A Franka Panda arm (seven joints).
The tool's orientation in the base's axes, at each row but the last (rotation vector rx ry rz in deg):
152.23 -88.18 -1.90
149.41 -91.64 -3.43
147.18 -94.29 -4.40
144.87 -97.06 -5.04
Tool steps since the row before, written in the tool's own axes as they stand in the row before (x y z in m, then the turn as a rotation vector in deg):
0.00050 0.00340 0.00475 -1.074 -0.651 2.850
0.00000 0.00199 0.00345 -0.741 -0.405 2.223
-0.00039 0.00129 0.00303 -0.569 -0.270 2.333
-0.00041 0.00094 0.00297 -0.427 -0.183 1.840
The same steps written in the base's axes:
-0.00295 -0.00236 -0.00448 -0.126 1.110 -2.907
-0.00203 -0.00107 -0.00326 -0.146 0.733 -2.257
-0.00160 -0.00033 -0.00288 -0.206 0.516 -2.352
-0.00132 -0.00012 -0.00285 -0.181 0.375 -1.851

